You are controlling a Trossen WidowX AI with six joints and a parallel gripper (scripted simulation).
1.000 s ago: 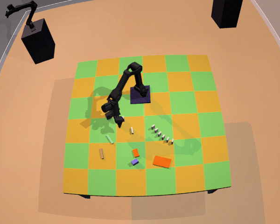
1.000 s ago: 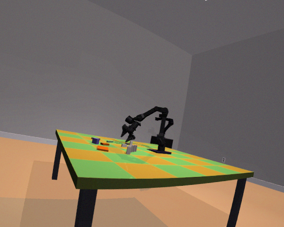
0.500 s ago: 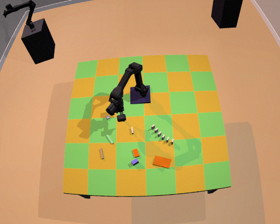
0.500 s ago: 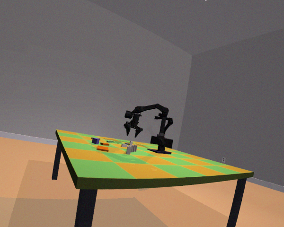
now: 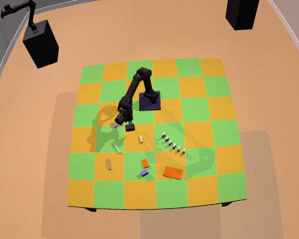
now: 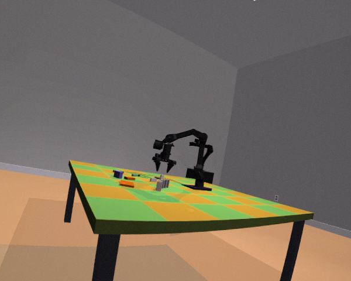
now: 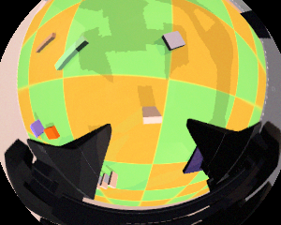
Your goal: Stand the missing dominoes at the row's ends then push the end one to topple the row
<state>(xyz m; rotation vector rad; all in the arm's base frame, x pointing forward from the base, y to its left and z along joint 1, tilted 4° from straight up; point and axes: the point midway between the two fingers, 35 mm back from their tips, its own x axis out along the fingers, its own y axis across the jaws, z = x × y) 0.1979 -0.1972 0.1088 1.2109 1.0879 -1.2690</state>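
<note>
Right now the grey block is 60 mm behind my gripper tip, 120 mm to the right of it and 60 mm below it. The rest, counted from my gripper tip: green bar 130 mm ahead, 130 mm to the right, 60 mm below; brown bar 240 mm ahead, 210 mm to the right, 60 mm below; orange block 290 mm ahead, 40 mm to the left, 60 mm below.
</note>
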